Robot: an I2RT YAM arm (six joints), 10 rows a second.
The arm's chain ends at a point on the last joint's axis. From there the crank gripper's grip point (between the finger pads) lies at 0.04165 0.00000 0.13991 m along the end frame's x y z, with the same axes.
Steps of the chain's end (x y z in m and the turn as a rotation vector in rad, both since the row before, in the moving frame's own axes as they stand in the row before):
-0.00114 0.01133 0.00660 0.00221 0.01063 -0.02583
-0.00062 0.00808 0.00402 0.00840 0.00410 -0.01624
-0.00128 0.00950 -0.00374 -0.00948 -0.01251 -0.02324
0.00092 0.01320 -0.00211 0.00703 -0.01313 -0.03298
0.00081 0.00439 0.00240 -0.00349 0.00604 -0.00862
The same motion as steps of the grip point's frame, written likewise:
0.00033 0.00993 0.00615 0.00221 0.01063 -0.02583
-0.00006 0.00622 0.00384 0.00840 0.00410 -0.01624
-0.00303 0.00988 -0.00323 -0.00948 -0.01251 -0.02324
-0.00096 0.01087 -0.00158 0.00703 -0.01313 -0.03298
0.00165 0.00452 0.00215 -0.00349 0.00604 -0.00862

